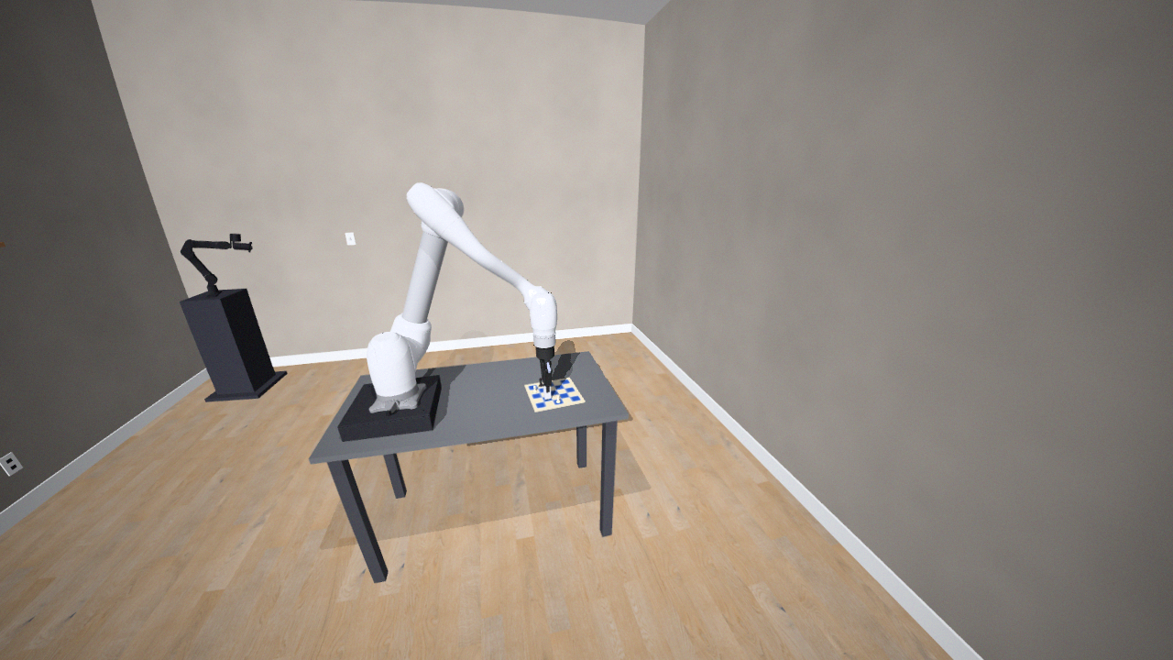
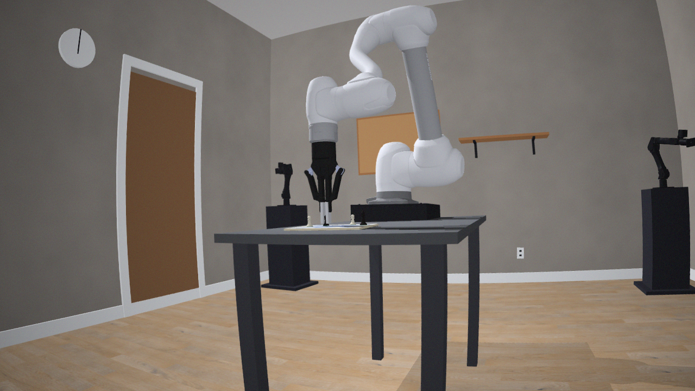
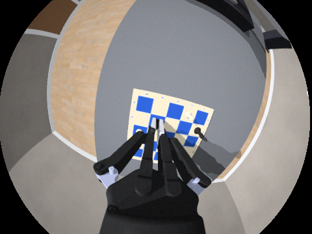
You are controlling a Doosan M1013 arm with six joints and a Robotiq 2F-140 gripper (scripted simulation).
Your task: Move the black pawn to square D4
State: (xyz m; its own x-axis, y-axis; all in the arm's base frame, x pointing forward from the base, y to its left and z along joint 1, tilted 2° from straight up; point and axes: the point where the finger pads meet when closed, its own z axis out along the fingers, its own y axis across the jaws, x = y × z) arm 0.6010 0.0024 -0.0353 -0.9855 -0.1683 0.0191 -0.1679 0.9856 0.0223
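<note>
The black pawn is 3 cm below my hand. Also, from my hand: chessboard 4 cm to the left, 4 cm below, 3 cm ahead.
</note>
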